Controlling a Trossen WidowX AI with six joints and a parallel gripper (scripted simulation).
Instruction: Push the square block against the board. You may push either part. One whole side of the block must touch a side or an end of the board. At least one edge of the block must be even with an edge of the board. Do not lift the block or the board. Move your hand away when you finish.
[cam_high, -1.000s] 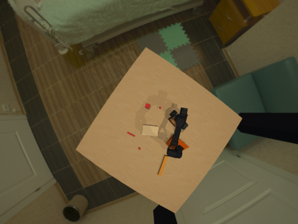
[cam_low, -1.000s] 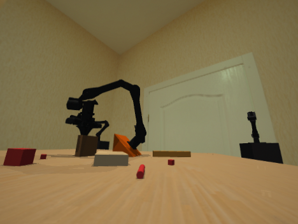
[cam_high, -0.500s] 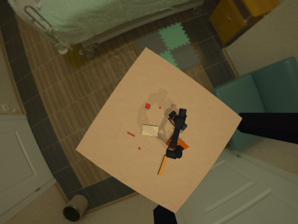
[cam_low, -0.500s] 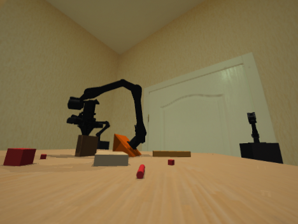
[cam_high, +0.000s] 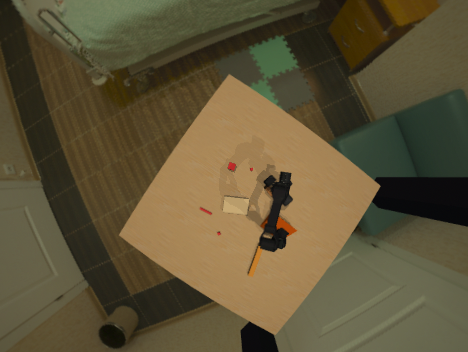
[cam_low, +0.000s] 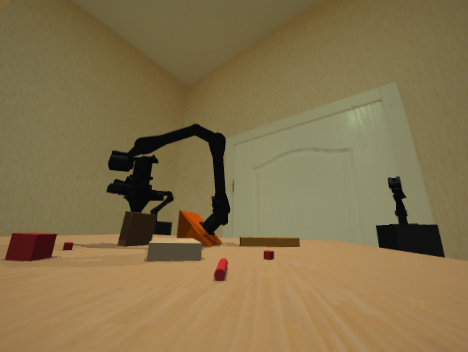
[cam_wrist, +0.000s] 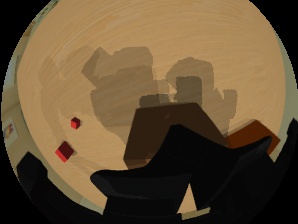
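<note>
My gripper tip is 120 mm short of the pale cream block, 220 mm to the right of it and 60 mm above it. The rest, counted from my gripper tip: orange-brown board 210 mm behind, 420 mm to the left, 60 mm below; brown square block 20 mm to the left, 30 mm below; red rod 230 mm ahead, 370 mm to the left, 70 mm below.
</note>
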